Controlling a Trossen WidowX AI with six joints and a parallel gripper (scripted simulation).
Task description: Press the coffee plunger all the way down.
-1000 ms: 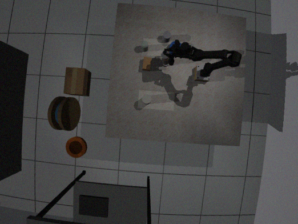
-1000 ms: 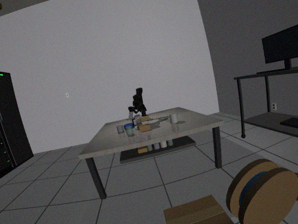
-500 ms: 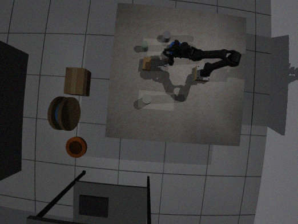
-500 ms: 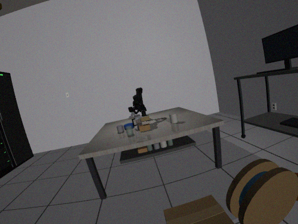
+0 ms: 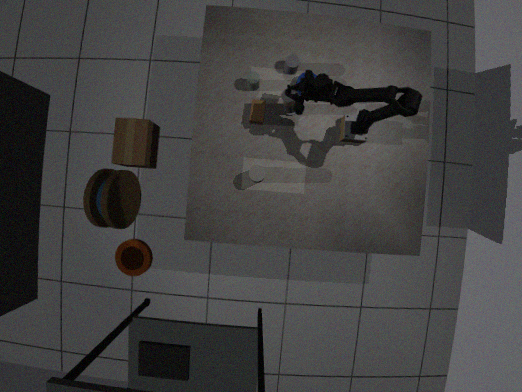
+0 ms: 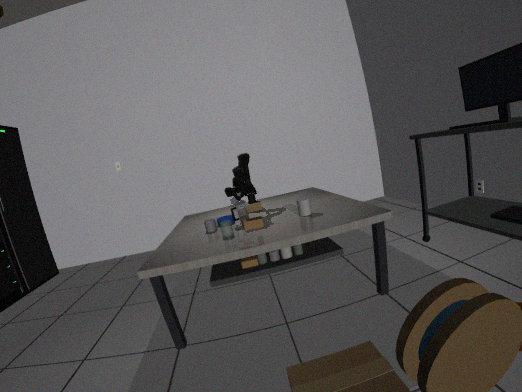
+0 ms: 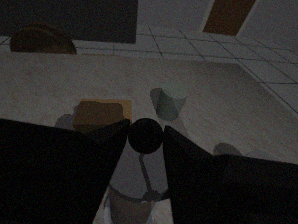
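The coffee press is 90 mm below my gripper tip, 20 mm behind it and 10 mm to the right of it. From my gripper tip the other things lie so: blue-topped object (150 mm below, 120 mm to the right, 120 mm behind).
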